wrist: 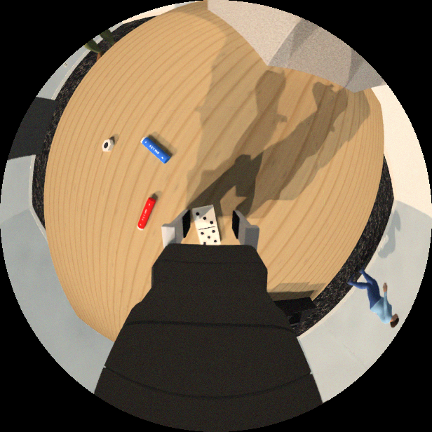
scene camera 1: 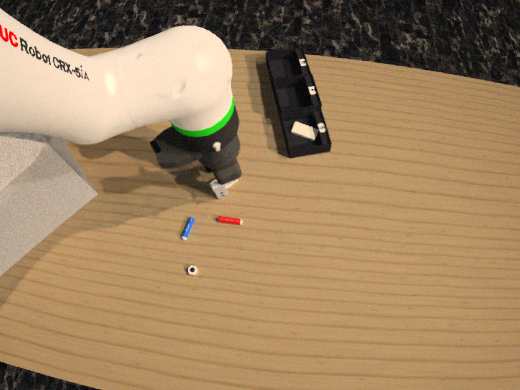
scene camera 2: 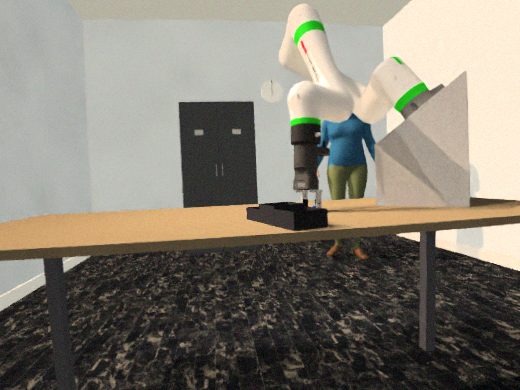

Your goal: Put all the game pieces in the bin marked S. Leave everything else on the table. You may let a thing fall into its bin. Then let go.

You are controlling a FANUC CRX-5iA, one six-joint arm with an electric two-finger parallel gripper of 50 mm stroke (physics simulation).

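Seen in the pictures: gripper, between the fingertips: [scene camera 1: 217, 182]; arm's base, origin of its link: [scene camera 2: 425, 114].
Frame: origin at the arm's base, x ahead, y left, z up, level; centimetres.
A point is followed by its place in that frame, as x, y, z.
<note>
My gripper [scene camera 1: 223, 189] {45.4, 7.3, -31.2} [scene camera 2: 312, 199] [wrist: 210, 218] is open and low over the table. In the wrist view, a white domino with black dots [wrist: 205, 220] lies flat on the table between the spread fingers, nearer the left one; its near end is hidden by the gripper body. No contact with the fingers shows. A plain white tile [scene camera 1: 303, 130] {60.6, 20.3, -30.1} lies in the bin marked S [scene camera 1: 304, 149] {61.1, 15.2, -28.8}, the end compartment of the black three-part tray [scene camera 2: 287, 218] {59.2, 38.4, -29.2} [wrist: 300, 303].
A blue battery [scene camera 1: 188, 228] {41.7, -2.9, -30.6} [wrist: 156, 150], a red battery [scene camera 1: 230, 220] {49.2, -0.2, -30.5} [wrist: 146, 213] and a white nut [scene camera 1: 192, 270] {43.9, -10.6, -30.7} [wrist: 107, 145] lie on the table. The grey robot pedestal [scene camera 1: 37, 185] {16.4, -3.5, -16.4} [scene camera 2: 430, 160] {7.8, 12.8, -17.0} stands on the table. A person [scene camera 2: 347, 150] stands behind the table.
</note>
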